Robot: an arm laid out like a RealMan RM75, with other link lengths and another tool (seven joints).
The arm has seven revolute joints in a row. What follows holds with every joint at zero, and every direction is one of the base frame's.
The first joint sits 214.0 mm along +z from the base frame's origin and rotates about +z.
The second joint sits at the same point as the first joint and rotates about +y.
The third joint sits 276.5 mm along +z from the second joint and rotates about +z.
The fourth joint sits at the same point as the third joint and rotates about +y.
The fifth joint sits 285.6 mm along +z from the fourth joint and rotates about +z.
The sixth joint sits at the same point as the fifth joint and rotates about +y.
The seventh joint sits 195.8 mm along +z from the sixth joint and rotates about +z.
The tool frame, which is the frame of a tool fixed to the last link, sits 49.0 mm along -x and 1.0 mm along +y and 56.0 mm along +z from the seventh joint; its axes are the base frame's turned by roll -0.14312, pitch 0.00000 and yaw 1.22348 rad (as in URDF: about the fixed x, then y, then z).
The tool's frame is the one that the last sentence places.
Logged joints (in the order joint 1, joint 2, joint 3, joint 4, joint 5, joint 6, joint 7), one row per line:
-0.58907, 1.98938, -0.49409, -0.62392, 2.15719, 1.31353, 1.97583
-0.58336, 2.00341, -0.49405, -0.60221, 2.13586, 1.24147, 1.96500
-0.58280, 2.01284, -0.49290, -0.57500, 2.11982, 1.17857, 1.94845
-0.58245, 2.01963, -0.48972, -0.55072, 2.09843, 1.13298, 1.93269
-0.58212, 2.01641, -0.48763, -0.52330, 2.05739, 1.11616, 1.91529
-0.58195, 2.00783, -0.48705, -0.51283, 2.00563, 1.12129, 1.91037
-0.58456, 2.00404, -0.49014, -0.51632, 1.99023, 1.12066, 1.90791
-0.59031, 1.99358, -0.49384, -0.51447, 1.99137, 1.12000, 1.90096
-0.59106, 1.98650, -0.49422, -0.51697, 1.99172, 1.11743, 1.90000
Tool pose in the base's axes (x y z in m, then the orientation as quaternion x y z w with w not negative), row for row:
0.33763, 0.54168, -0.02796, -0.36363, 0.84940, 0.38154, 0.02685
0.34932, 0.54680, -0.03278, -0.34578, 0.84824, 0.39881, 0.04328
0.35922, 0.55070, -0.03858, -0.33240, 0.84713, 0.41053, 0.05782
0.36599, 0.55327, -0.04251, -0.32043, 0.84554, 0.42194, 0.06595
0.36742, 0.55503, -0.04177, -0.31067, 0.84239, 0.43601, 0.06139
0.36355, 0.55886, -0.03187, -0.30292, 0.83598, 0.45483, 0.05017
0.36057, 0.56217, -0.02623, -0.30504, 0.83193, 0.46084, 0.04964
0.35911, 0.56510, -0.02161, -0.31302, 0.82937, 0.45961, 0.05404
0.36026, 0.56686, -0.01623, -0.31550, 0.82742, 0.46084, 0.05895
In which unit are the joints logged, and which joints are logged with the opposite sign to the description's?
The joints are logged in radians. Opposite sign: joint 1, joint 5, joint 6.
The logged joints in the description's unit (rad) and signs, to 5 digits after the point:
0.58907, 1.98938, -0.49409, -0.62392, -2.15719, -1.31353, 1.97583
0.58336, 2.00341, -0.49405, -0.60221, -2.13586, -1.24147, 1.96500
0.58280, 2.01284, -0.49290, -0.57500, -2.11982, -1.17857, 1.94845
0.58245, 2.01963, -0.48972, -0.55072, -2.09843, -1.13298, 1.93269
0.58212, 2.01641, -0.48763, -0.52330, -2.05739, -1.11616, 1.91529
0.58195, 2.00783, -0.48705, -0.51283, -2.00563, -1.12129, 1.91037
0.58456, 2.00404, -0.49014, -0.51632, -1.99023, -1.12066, 1.90791
0.59031, 1.99358, -0.49384, -0.51447, -1.99137, -1.12000, 1.90096
0.59106, 1.98650, -0.49422, -0.51697, -1.99172, -1.11743, 1.90000

